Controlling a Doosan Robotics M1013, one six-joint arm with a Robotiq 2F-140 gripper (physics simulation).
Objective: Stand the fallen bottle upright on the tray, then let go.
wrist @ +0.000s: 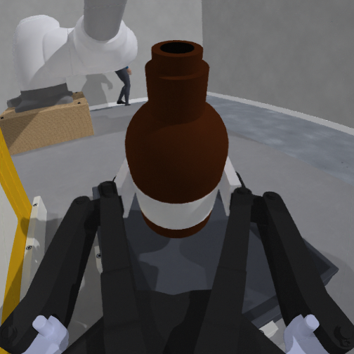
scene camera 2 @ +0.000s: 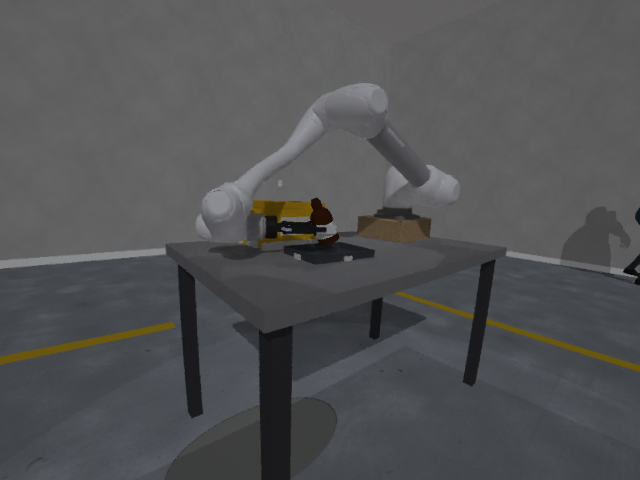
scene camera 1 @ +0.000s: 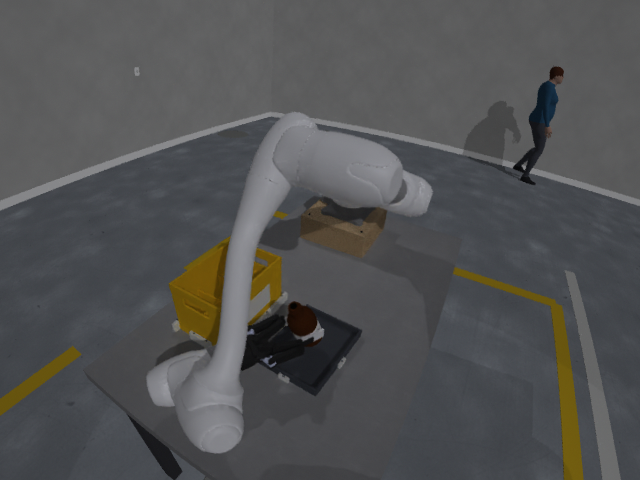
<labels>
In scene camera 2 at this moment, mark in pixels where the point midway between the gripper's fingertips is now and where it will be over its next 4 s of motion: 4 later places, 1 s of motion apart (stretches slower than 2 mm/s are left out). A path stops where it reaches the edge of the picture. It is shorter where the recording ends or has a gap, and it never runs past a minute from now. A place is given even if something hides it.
My gripper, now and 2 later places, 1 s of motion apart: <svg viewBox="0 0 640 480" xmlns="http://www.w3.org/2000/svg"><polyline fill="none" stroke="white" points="332,228 308,232 292,220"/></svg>
</labels>
